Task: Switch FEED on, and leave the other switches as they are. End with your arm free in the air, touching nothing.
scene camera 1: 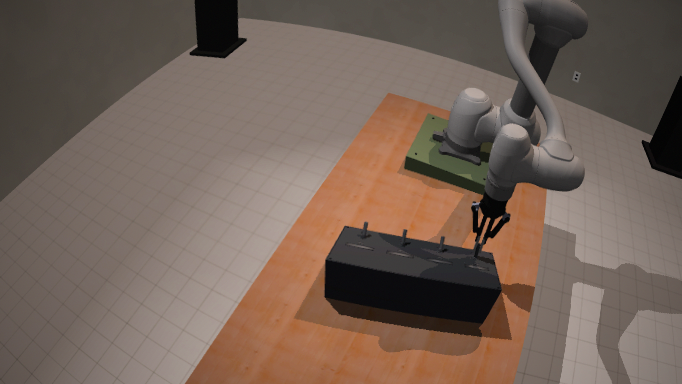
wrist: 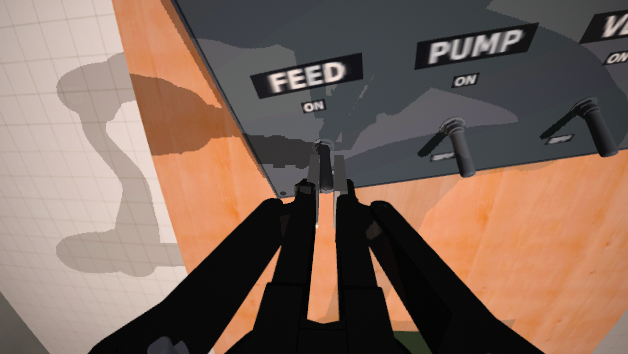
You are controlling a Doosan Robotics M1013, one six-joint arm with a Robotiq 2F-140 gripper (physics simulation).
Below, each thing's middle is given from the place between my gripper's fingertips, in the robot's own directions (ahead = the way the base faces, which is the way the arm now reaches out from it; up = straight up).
Scene:
I see the dark switch box [scene camera 1: 376,270] 17 cm to the right of my hand, 9 cm ahead of it and 4 cm below it.

